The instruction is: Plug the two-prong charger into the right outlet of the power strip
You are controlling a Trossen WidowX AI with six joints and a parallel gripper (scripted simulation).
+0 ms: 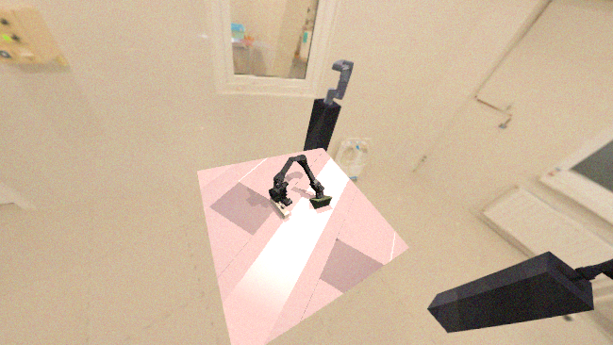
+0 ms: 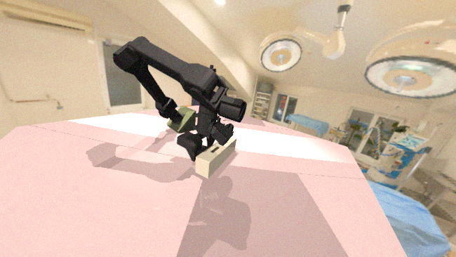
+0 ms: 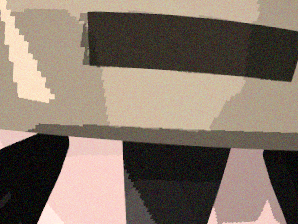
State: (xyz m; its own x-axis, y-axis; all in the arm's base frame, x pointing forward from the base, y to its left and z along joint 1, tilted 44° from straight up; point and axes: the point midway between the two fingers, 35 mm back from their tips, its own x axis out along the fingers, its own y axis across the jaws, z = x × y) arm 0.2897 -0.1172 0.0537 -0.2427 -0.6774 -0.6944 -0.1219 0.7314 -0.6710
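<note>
Right now the black two-prong charger is 20 mm ahead of my gripper tip and 10 mm above it.
</note>
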